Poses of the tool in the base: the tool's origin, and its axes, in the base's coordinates. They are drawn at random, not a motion.
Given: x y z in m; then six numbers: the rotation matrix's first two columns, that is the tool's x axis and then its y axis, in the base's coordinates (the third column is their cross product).
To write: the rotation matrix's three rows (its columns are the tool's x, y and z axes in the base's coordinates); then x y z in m. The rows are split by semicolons. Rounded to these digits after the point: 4 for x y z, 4 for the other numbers.
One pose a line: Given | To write
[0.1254 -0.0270 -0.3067 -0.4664 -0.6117 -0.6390 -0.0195 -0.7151 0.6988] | -0.4664 -0.0195 -0.8844; -0.6117 -0.7151 0.3384; -0.6390 0.6988 0.3216; 0.1254 -0.0270 -0.3067
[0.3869 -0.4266 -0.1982 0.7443 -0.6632 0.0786 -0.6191 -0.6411 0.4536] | 0.7443 -0.6191 -0.2504; -0.6632 -0.6411 -0.3863; 0.0786 0.4536 -0.8878; 0.3869 -0.4266 -0.1982
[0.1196 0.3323 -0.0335 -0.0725 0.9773 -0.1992 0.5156 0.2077 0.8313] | -0.0725 0.5156 0.8538; 0.9773 0.2077 -0.0424; -0.1992 0.8313 -0.5190; 0.1196 0.3323 -0.0335
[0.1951 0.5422 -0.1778 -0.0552 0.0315 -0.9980 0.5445 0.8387 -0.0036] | -0.0552 0.5445 0.8369; 0.0315 0.8387 -0.5436; -0.9980 -0.0036 -0.0634; 0.1951 0.5422 -0.1778
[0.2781 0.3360 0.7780 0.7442 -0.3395 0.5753 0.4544 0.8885 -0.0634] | 0.7442 0.4544 -0.4896; -0.3395 0.8885 0.3086; 0.5753 -0.0634 0.8155; 0.2781 0.3360 0.7780
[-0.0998 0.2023 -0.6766 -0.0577 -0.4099 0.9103 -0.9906 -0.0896 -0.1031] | -0.0577 -0.9906 0.1238; -0.4099 -0.0896 -0.9077; 0.9103 -0.1031 -0.4009; -0.0998 0.2023 -0.6766
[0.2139 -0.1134 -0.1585 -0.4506 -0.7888 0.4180 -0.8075 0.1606 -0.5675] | -0.4506 -0.8075 0.3805; -0.7888 0.1606 -0.5933; 0.4180 -0.5675 -0.7093; 0.2139 -0.1134 -0.1585
